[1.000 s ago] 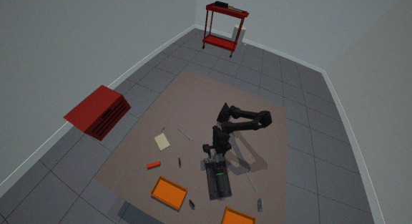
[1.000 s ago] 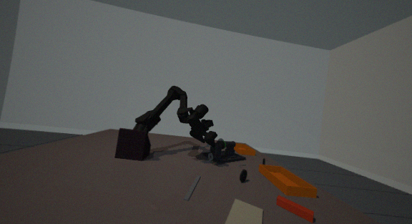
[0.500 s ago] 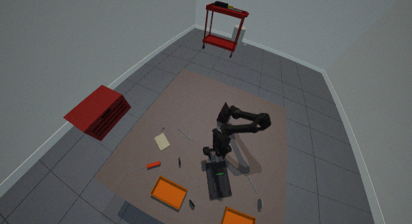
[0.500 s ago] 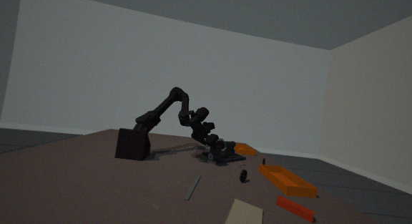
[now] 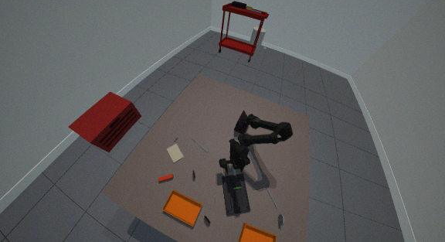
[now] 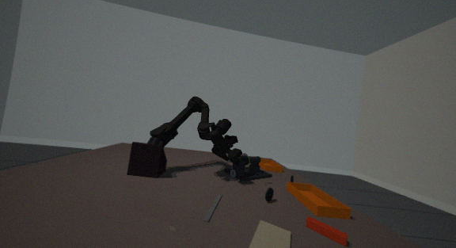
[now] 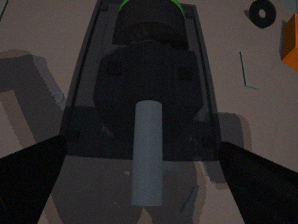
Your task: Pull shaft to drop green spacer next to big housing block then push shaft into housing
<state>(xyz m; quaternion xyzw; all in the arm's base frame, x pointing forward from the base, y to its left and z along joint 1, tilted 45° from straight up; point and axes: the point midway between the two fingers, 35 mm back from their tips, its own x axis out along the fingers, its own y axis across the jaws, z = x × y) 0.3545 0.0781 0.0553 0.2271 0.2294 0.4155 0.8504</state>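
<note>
Right now the pale grey shaft is 3 cm ahead of my gripper tip, 2 cm to the left of it and 1 cm above it. Also, from my gripper tip: green spacer (7 cm ahead, 5 cm to the left, 1 cm above); beige card (43 cm to the right, 8 cm ahead, 6 cm below).
</note>
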